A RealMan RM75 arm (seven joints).
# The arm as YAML. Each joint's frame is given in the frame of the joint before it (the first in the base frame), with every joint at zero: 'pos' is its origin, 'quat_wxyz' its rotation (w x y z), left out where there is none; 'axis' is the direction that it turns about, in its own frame. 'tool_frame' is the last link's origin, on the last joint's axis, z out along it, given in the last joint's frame.
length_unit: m
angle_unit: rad
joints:
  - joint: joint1
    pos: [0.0, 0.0, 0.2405]
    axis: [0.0, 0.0, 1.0]
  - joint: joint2
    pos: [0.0, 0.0, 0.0]
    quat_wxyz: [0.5, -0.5, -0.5, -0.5]
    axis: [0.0, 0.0, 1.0]
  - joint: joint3
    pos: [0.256, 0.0, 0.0]
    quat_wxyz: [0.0, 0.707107, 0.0, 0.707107]
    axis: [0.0, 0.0, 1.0]
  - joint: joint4
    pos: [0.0, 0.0, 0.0]
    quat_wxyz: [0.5, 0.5, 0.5, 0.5]
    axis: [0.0, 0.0, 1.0]
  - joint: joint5
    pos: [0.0, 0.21, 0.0]
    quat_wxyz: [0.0, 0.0, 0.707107, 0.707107]
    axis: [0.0, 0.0, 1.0]
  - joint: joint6
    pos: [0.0, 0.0, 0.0]
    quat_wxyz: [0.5, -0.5, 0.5, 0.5]
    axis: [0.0, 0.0, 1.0]
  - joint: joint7
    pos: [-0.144, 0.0, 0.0]
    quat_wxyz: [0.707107, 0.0, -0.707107, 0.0]
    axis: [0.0, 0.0, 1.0]
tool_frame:
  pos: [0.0, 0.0, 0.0]
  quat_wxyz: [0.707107, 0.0, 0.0, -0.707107]
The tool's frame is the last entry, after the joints.
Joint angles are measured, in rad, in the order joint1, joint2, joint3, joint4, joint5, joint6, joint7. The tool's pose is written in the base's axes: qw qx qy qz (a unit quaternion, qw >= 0); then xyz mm. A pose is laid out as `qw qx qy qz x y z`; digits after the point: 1 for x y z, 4 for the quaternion.
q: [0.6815, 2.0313, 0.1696, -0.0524, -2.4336, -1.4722, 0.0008]
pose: 0.3403 -0.8803 -0.1945 0.2673 242.1 335.7 -46.8
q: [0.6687, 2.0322, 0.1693, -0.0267, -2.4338, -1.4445, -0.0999]
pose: 0.3522 -0.8743 -0.2246 0.2470 244.9 332.2 -52.7
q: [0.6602, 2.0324, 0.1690, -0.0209, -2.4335, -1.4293, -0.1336]
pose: 0.3573 -0.8735 -0.2323 0.2354 248.4 330.6 -54.4
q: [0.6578, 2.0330, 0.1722, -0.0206, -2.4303, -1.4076, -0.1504]
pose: 0.3632 -0.8739 -0.2335 0.2231 251.4 332.0 -55.1
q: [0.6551, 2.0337, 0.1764, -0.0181, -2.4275, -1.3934, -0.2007]
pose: 0.3720 -0.8692 -0.2500 0.2089 253.3 332.6 -55.8
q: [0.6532, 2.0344, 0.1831, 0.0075, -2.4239, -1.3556, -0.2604]
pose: 0.3798 -0.8657 -0.2629 0.1929 253.4 333.2 -61.0
